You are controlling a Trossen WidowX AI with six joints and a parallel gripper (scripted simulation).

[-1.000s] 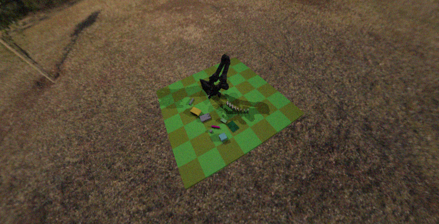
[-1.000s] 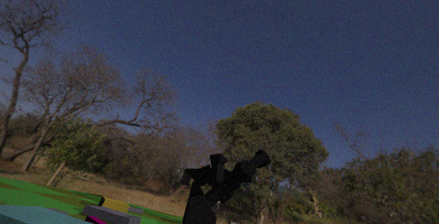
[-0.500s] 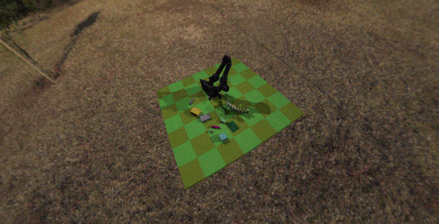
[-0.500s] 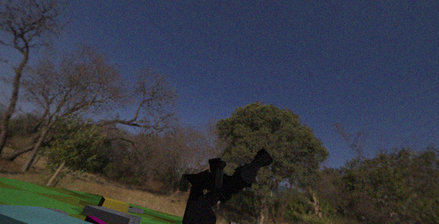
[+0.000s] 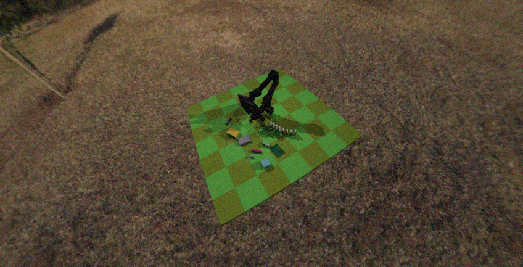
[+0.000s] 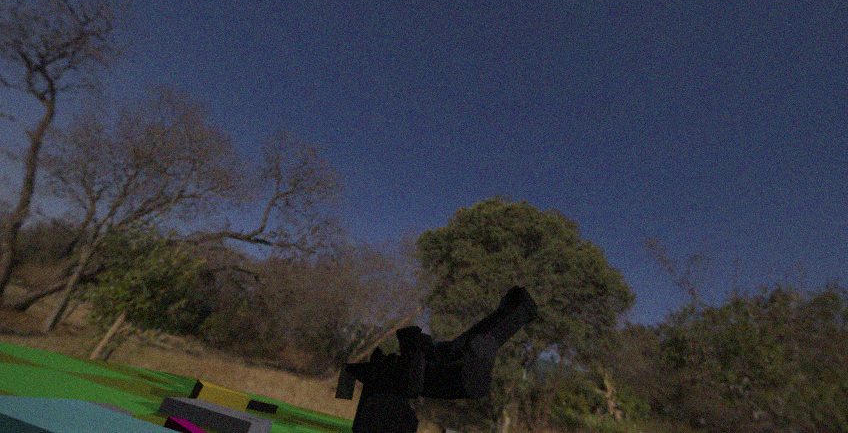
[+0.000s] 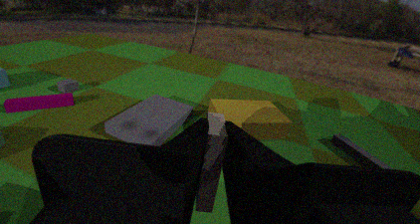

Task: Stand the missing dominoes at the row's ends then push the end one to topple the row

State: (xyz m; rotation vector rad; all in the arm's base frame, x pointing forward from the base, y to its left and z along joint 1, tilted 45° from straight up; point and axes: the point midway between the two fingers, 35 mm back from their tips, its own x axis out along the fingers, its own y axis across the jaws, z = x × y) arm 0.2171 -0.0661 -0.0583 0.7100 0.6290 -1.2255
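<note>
My gripper tip is 120 mm to the left of the grey block, 100 mm short of it and 90 mm above it. Round my gripper tip: grey bar 200 mm behind, 160 mm to the right, 90 mm below; small grey-green block 240 mm ahead, 90 mm below, 20 mm to the left; yellow block 180 mm to the right, 80 mm below, 30 mm behind.
</note>
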